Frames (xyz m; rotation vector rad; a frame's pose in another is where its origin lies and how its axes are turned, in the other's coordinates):
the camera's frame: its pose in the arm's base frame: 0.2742 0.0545 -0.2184 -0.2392 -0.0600 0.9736
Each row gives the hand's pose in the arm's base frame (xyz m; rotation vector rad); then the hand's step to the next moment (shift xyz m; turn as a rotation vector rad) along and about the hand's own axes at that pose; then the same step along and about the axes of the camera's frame.
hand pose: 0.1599 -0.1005 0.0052 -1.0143 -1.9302 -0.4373
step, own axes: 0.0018 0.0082 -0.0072 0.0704 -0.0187 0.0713
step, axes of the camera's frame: 0.0063 -0.0085 0.0032 0.0137 0.0908 0.0441
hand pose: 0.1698 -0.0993 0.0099 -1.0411 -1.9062 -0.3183
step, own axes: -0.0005 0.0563 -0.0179 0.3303 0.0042 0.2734
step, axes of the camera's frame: 0.0500 -0.0310 -0.0053 0.1406 0.3464 0.2099
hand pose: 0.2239 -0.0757 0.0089 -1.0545 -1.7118 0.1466
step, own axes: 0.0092 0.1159 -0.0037 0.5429 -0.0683 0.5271
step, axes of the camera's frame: 0.1035 -0.0026 -0.0531 0.1580 0.6455 0.3682
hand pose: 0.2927 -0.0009 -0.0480 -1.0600 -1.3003 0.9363
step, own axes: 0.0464 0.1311 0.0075 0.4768 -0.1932 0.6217
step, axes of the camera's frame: 0.0737 0.0682 -0.0964 0.0193 0.6587 0.4657
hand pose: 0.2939 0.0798 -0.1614 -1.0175 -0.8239 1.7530
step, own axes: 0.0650 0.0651 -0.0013 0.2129 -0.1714 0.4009
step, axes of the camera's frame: 0.0133 0.0686 -0.0598 -0.0276 0.3387 0.3463
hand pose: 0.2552 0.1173 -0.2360 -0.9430 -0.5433 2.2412
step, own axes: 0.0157 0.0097 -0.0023 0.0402 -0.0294 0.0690
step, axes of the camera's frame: -0.0016 0.0142 -0.0119 -0.0038 0.0616 0.0586
